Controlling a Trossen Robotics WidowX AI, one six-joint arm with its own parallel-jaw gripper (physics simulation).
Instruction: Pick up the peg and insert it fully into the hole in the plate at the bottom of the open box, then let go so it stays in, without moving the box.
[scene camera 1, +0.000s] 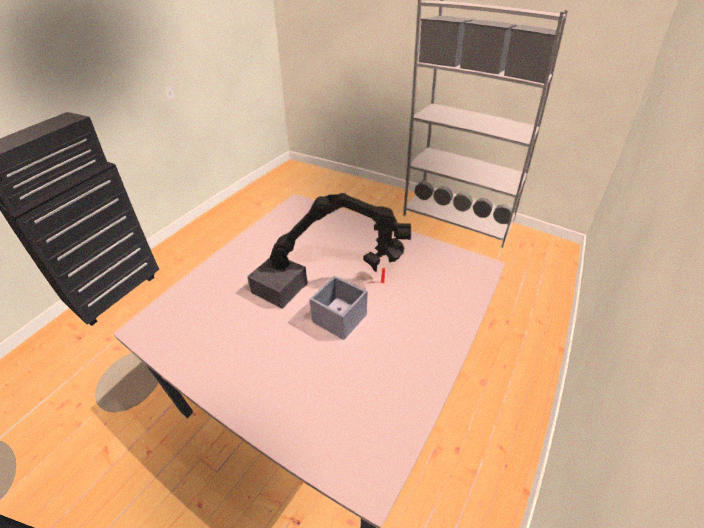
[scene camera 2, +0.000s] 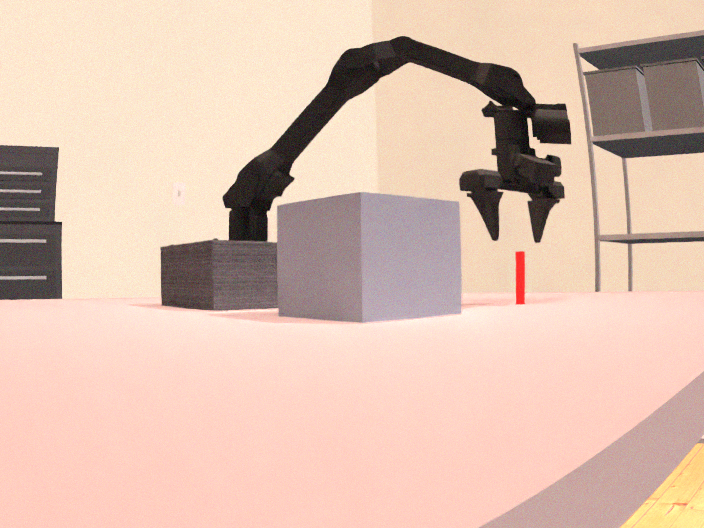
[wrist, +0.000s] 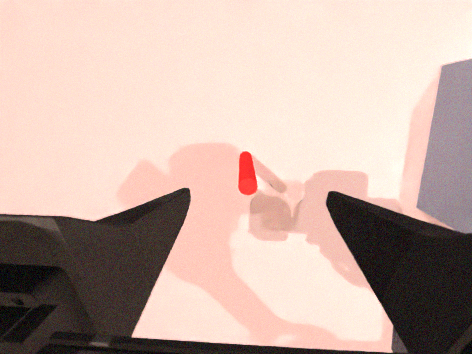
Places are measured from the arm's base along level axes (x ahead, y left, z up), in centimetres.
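Where they show: gripper, fingertip midpoint: (scene camera 1: 382, 266) (scene camera 2: 517, 241) (wrist: 257, 196); arm's base at its link origin: (scene camera 1: 280, 265) (scene camera 2: 247, 245).
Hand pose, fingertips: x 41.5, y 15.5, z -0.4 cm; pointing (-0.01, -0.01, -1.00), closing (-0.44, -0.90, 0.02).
Each offset is from my fingertips to the top centre of the thing. "*": to the spot under its first point. Level surfaces: height alone.
The red peg @[dz -1.5, dx +0.2, dy +0.5 cm] (scene camera 1: 382, 275) (scene camera 2: 520, 278) (wrist: 247, 172) stands upright on the table. My gripper (scene camera 1: 382, 263) (scene camera 2: 516, 239) (wrist: 257, 196) is open and empty, pointing down, with its fingertips a little above the peg's top. In the wrist view the peg's near end shows between the two fingertips, slightly left of their middle. The open blue-grey box @[dz +4.3, dx -9.2, dy -26.0 cm] (scene camera 1: 326, 318) (scene camera 2: 409, 261) (wrist: 452, 150) stands beside the peg, apart from it. The plate @[dz -3.4, dx -9.2, dy -26.0 cm] (scene camera 1: 343, 302) at the box's bottom has a small dark hole @[* dz -4.8, dx -9.5, dy -25.3 cm] (scene camera 1: 339, 309). Scene camera 2 shows the box's outer walls, which hide the plate and hole.
The arm's dark base block (scene camera 1: 277, 284) (scene camera 2: 190, 275) stands on the pink table @[dz -9.5 cm] (scene camera 1: 284, 369) (scene camera 2: 284, 409) near the box. Behind, on the floor, is a metal shelf unit (scene camera 1: 410, 142) (scene camera 2: 591, 170). A black drawer cabinet (scene camera 1: 79, 227) (scene camera 2: 28, 259) stands at the left.
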